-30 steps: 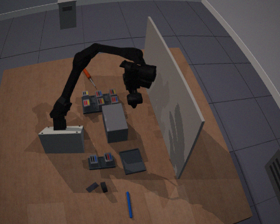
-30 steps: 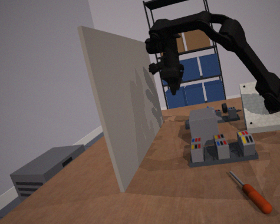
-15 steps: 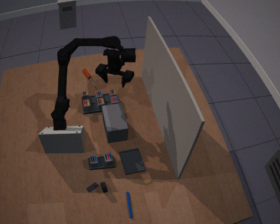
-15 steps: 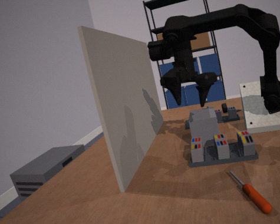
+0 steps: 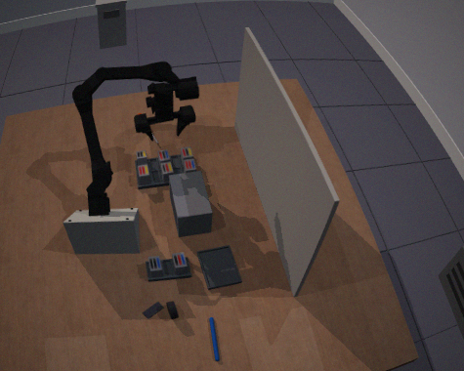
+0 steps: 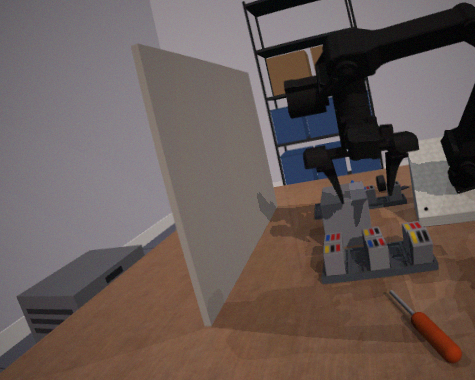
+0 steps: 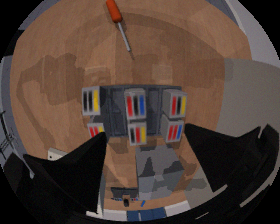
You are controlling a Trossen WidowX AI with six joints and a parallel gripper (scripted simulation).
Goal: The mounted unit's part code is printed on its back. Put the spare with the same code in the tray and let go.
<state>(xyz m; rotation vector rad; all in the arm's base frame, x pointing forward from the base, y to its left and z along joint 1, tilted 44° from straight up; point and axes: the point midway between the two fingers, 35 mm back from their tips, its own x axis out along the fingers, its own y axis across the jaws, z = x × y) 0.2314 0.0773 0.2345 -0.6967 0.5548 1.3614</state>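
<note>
Right now the grey spare is 90 mm below my gripper tip and 10 mm behind it. The rest, counted from my gripper tip: grey mounted unit (200 mm to the right, 80 mm below, 40 mm ahead); rack (400 mm to the right, 130 mm below, 60 mm behind); tall grey panel (270 mm ahead, 210 mm to the right, 90 mm above).
</note>
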